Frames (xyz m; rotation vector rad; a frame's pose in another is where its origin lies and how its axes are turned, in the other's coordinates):
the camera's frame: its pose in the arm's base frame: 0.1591 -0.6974 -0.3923 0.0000 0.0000 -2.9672
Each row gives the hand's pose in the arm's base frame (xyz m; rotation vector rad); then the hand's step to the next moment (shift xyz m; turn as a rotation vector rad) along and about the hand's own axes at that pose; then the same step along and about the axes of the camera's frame.
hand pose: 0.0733 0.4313 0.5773 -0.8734 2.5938 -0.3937
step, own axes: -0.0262 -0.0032 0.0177 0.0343 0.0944 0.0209
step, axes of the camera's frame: -0.0302 -0.0062 -0.0078 0.0560 -0.0588 -0.0628
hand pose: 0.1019 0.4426 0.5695 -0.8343 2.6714 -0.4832
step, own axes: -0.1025 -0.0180 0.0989 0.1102 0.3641 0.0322
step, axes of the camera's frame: -0.1290 -0.0019 -0.0630 0.2126 -0.2504 -0.1946
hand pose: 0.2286 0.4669 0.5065 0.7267 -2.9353 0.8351
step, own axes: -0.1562 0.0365 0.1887 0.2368 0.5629 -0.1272
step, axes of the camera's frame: -0.1440 0.0246 -0.2000 0.3975 -0.4598 -0.1405
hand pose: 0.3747 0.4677 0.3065 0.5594 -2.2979 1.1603
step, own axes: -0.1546 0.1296 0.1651 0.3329 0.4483 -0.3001
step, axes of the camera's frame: -0.0006 0.0446 -0.2568 0.3550 -0.5196 0.0761
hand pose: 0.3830 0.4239 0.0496 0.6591 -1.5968 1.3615
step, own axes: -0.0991 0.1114 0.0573 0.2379 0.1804 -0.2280
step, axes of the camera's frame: 0.0732 0.0302 -0.1387 0.1370 -0.3285 0.1201
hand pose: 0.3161 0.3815 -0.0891 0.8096 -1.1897 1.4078
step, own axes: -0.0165 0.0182 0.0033 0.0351 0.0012 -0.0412
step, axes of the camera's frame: 0.0158 0.0040 -0.0187 -0.0060 -0.0493 0.0214
